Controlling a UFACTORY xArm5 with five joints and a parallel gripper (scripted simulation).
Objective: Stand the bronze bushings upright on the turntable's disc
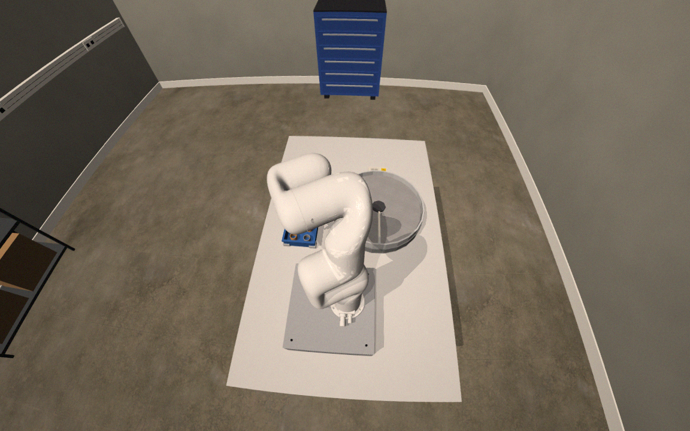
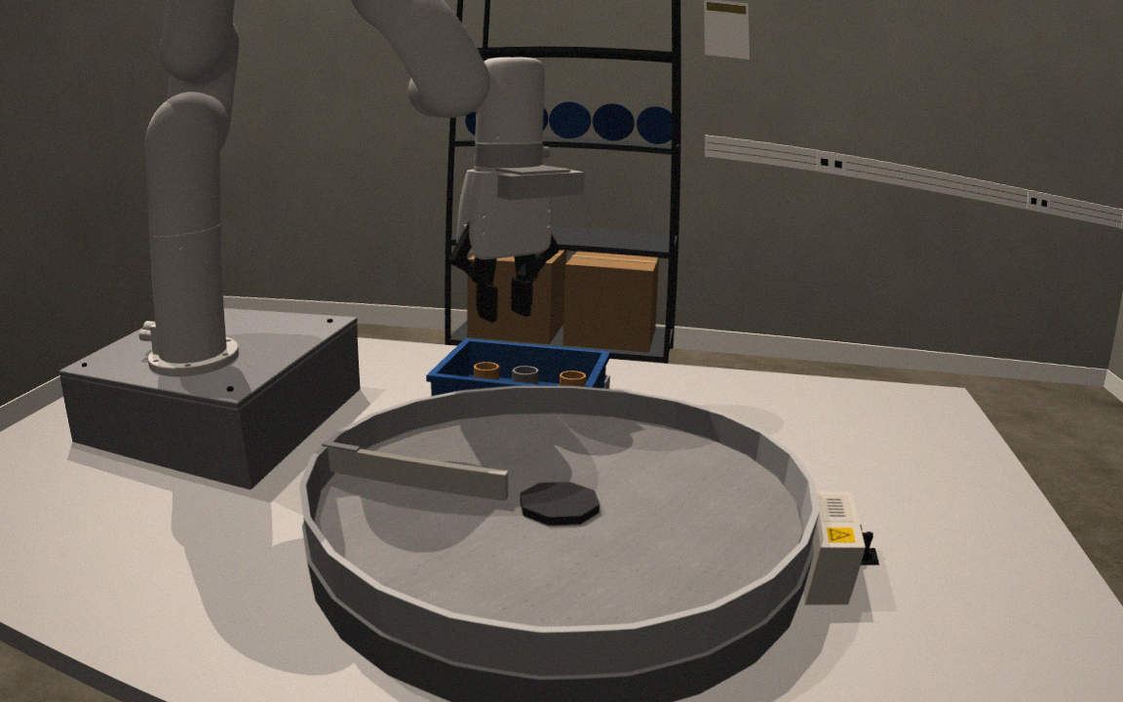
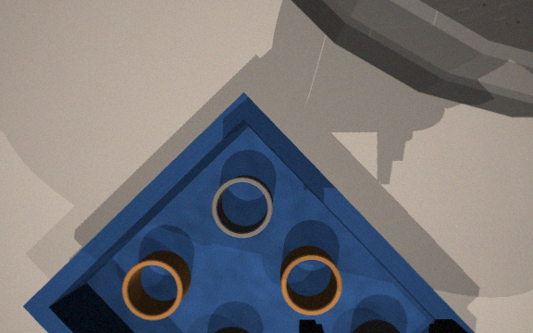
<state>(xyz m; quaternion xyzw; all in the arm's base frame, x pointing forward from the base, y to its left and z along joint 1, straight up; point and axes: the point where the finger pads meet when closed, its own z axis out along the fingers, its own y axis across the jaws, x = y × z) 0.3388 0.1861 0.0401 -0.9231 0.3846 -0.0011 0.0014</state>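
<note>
Right now my hand is 1 cm short of the blue crate, 4 cm to the right of it and 11 cm above it. From my hand the other things lie so: turntable disc 12 cm ahead, 31 cm to the right, 8 cm below.
</note>
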